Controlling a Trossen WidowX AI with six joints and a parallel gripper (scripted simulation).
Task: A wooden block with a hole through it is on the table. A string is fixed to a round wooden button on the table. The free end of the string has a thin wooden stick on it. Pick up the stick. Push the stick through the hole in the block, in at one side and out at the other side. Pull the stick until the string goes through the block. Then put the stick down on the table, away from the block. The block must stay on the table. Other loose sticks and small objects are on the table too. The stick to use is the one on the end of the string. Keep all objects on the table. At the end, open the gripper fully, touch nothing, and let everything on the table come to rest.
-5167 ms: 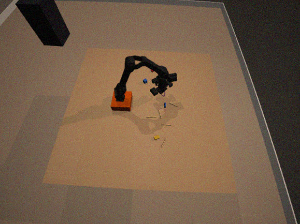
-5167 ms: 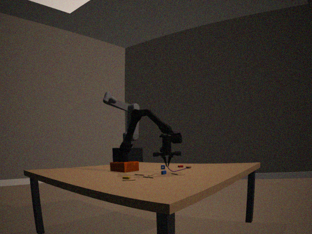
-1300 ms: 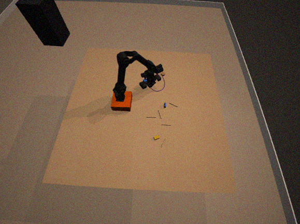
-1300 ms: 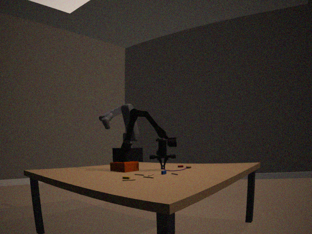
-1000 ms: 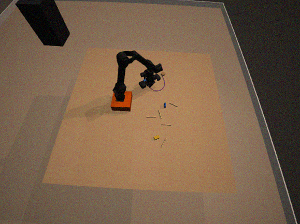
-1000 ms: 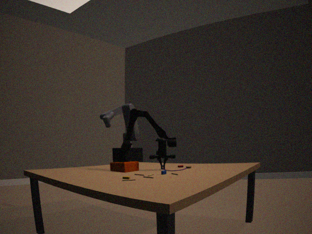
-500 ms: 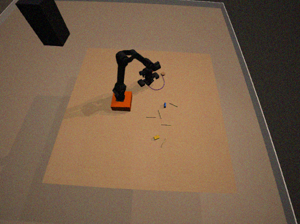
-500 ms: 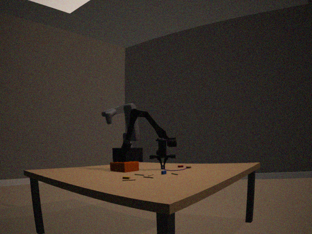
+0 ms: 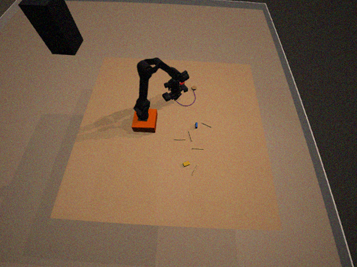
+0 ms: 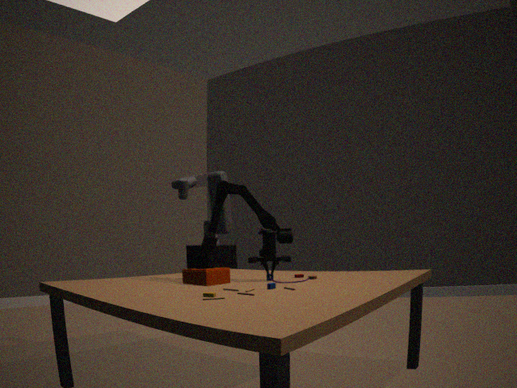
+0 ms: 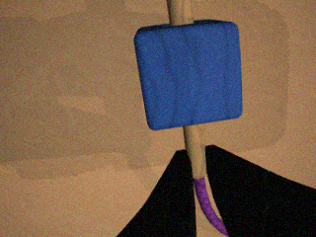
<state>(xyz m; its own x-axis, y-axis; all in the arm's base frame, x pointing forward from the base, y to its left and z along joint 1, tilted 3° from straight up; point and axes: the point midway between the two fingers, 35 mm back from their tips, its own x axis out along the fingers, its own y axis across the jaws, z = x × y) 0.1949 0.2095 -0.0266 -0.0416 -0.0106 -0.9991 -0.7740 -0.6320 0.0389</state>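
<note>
My gripper tip is 10 mm to the right of the thin wooden stick and 10 mm past it. The rest, counted from my gripper tip: yellow piece: 480 mm to the right, 120 mm ahead, 10 mm below; then round wooden button: 140 mm to the left, 130 mm ahead, 10 mm below; then red piece: 180 mm to the left, 40 mm ahead, 10 mm below.
</note>
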